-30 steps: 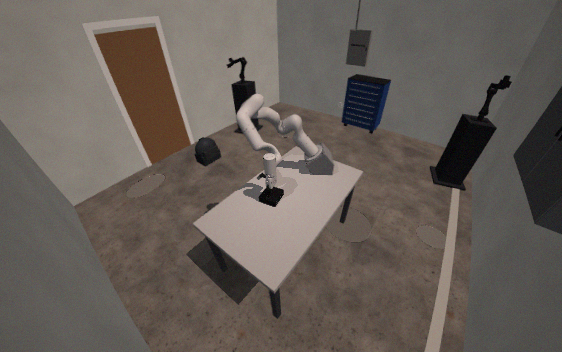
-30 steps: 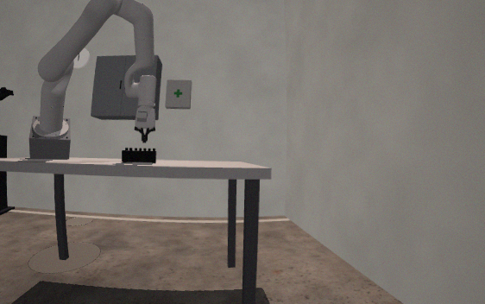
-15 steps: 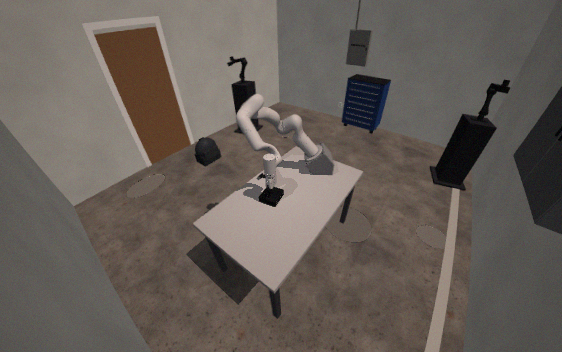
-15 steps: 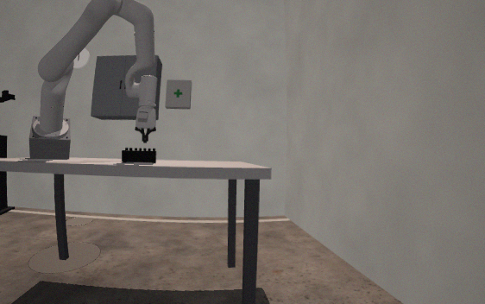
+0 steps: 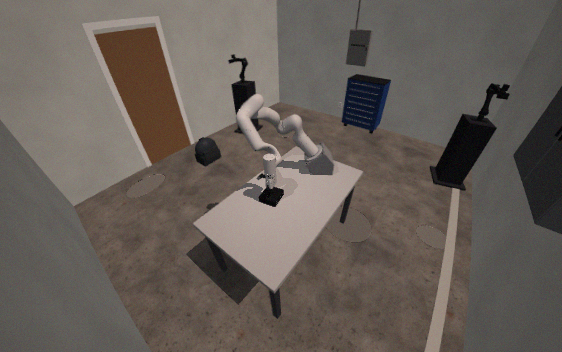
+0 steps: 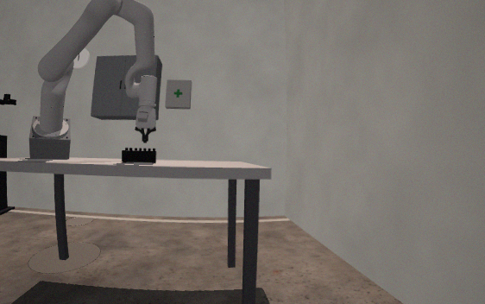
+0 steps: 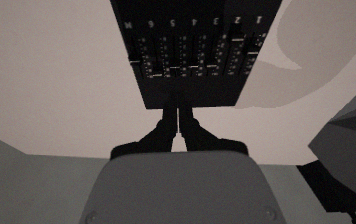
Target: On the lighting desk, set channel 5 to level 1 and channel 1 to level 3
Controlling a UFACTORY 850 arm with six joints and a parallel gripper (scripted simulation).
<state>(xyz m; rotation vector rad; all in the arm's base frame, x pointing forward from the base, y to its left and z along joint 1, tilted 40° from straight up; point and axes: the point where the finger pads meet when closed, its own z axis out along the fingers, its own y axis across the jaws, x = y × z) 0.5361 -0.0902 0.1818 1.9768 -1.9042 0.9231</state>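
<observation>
Now: the channel 5 fader cap 30 mm to the right of my hand and 50 mm below it. Also, from my hand: channel 2 fader cap (70 mm behind, 50 mm to the right, 50 mm below); channel 1 fader cap (90 mm behind, 40 mm to the right, 50 mm below).
</observation>
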